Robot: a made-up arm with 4 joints. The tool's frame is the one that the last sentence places.
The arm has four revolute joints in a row. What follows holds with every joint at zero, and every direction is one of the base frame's. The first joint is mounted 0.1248 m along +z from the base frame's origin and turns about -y. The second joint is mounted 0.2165 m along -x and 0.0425 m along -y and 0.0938 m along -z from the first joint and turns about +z. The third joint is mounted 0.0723 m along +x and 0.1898 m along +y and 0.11 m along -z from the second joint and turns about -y. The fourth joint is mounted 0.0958 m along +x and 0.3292 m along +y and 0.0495 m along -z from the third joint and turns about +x. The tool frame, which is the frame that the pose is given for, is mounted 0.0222 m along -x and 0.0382 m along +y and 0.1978 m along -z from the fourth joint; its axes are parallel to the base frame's.
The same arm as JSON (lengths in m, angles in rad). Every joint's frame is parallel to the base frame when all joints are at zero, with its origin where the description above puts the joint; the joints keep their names.
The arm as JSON. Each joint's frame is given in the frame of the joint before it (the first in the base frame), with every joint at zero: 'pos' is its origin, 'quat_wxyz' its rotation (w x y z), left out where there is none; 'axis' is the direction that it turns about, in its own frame. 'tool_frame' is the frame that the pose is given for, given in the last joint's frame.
{
  "length_unit": "m",
  "angle_unit": "rad",
  "joints": [
    {
      "joint": "joint 1",
      "pos": [
        0.0,
        0.0,
        0.1248
      ],
      "axis": "-y"
    },
    {
      "joint": "joint 2",
      "pos": [
        -0.2165,
        -0.0425,
        -0.0938
      ],
      "axis": "+z"
    },
    {
      "joint": "joint 3",
      "pos": [
        0.0723,
        0.1898,
        -0.11
      ],
      "axis": "-y"
    },
    {
      "joint": "joint 4",
      "pos": [
        0.0958,
        0.3292,
        -0.0495
      ],
      "axis": "+x"
    }
  ],
  "tool_frame": {
    "pos": [
      -0.0222,
      0.0382,
      -0.1978
    ]
  }
}

